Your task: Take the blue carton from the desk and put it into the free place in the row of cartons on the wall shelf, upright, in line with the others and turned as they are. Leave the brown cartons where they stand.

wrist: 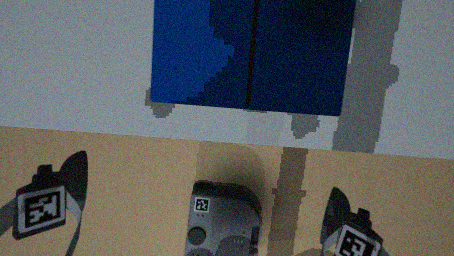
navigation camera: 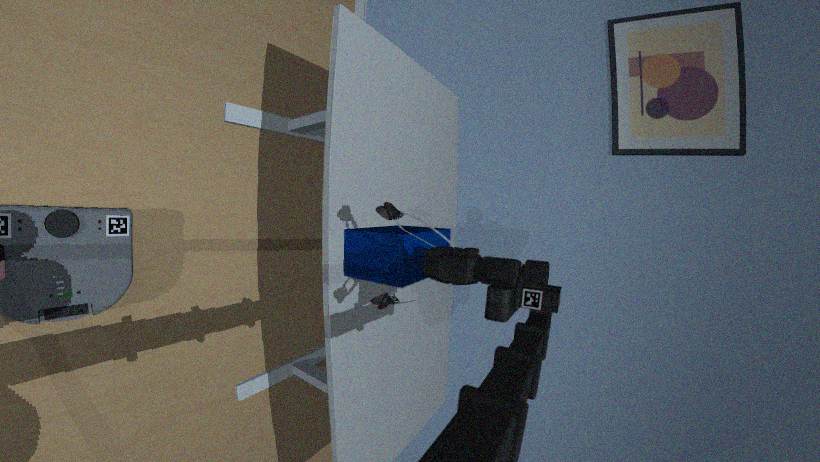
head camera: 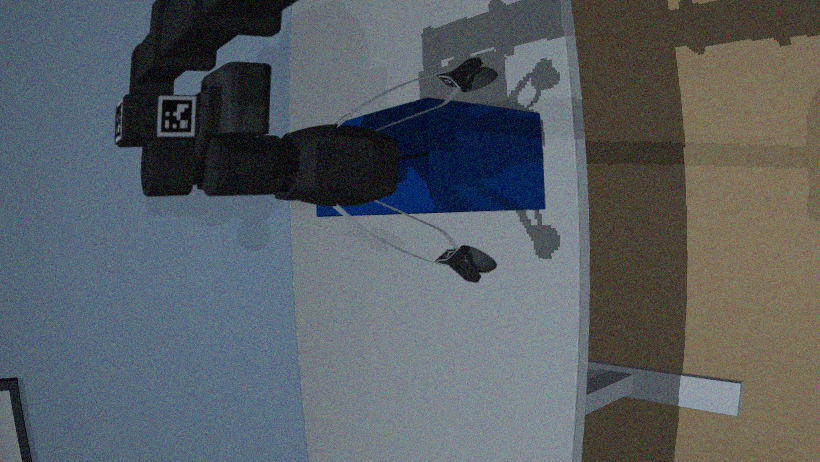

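Pixels of known places: gripper, fingertip midpoint: [navigation camera: 375, 255] [head camera: 491, 168]; robot's base at its link origin: [navigation camera: 63, 222].
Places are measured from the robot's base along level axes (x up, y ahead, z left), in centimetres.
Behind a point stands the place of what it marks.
The blue carton [head camera: 487, 160] {y -3.4, x 81.8, z -53.7 cm} [navigation camera: 372, 252] {y -2.7, x 81.5, z -53.6 cm} [wrist: 295, 60] rests on the white desk [head camera: 430, 355] {y 25.1, x 72.0, z -76.2 cm} [navigation camera: 390, 143] {y 28.2, x 72.1, z -71.1 cm} [wrist: 75, 90], near its front edge. A thin dark line runs across the face seen in the wrist view. My gripper [head camera: 479, 172] {y -2.1, x 87.4, z -47.3 cm} [navigation camera: 385, 255] {y -2.1, x 87.4, z -47.3 cm} [wrist: 209, 189] {y -2.1, x 87.4, z -47.3 cm} is open wide and empty. In the head and navigation views its fingertips appear on opposite sides of the carton, apart from it, with the gripper body covering part of the carton's wall-side end. The fingertips' shadows fall apart from them on the desk. The wall shelf and brown cartons do not show.
A blue wall stands behind the desk. A framed picture [navigation camera: 677, 152] {y 35.2, x 159.3, z -123.6 cm} hangs on it. My arm [navigation camera: 493, 424] {y -8.3, x 120.7, z -19.2 cm} reaches in along the wall side. My base [navigation camera: 109, 269] {y -12.9, x 16.0, z -10.7 cm} [wrist: 220, 220] stands on the wooden floor before the desk. Desk feet [head camera: 711, 396] [navigation camera: 243, 113] stick out beneath the front edge.
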